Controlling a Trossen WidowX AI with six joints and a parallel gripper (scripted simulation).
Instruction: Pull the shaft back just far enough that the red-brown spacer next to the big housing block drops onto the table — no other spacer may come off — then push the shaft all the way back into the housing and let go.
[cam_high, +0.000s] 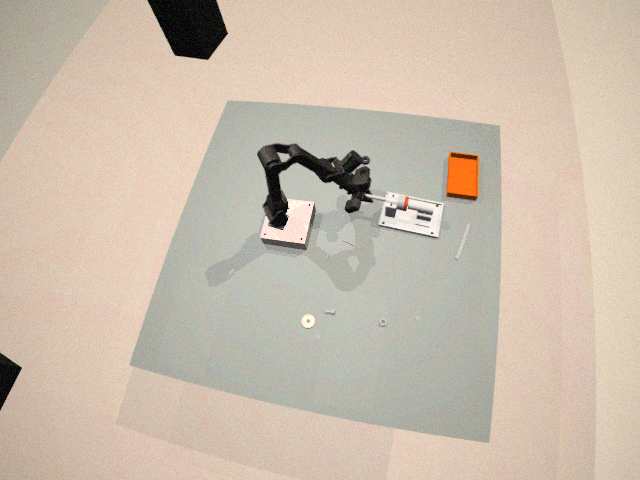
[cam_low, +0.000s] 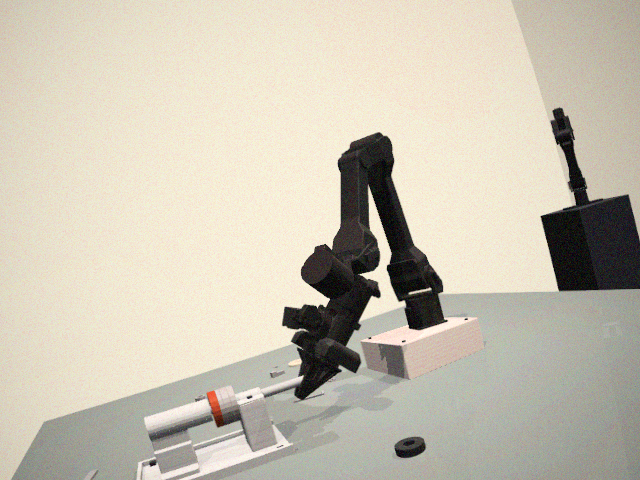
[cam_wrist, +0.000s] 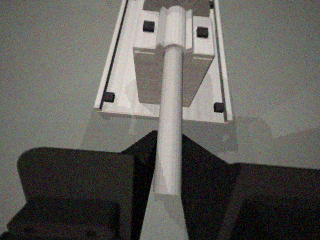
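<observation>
My gripper tip is now 60 mm short of the grey shaft and 20 mm below it. Round my gripper tip: black ring (100 mm behind, 200 mm to the left, 50 mm below); orange-red spacer (130 mm ahead, 10 mm to the left, 20 mm above); grey spacer (110 mm ahead, 10 mm to the left, 20 mm above).
</observation>
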